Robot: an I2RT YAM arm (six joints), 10 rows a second.
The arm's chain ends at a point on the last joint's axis. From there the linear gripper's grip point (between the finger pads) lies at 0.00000 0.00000 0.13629 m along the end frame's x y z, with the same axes.
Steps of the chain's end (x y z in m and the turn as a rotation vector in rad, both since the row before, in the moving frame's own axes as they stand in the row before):
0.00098, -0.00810, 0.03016, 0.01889, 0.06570, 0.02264
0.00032, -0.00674, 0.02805, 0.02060, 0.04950, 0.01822
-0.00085, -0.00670, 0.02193, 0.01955, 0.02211, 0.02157
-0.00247, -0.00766, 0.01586, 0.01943, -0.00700, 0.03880
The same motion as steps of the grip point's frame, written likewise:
0.00996, -0.01057, 0.02984, 0.01889, 0.06570, 0.02264
0.00709, -0.00948, 0.02785, 0.02060, 0.04950, 0.01822
0.00219, -0.00933, 0.02187, 0.01955, 0.02211, 0.02157
-0.00337, -0.01033, 0.01583, 0.01943, -0.00700, 0.03880

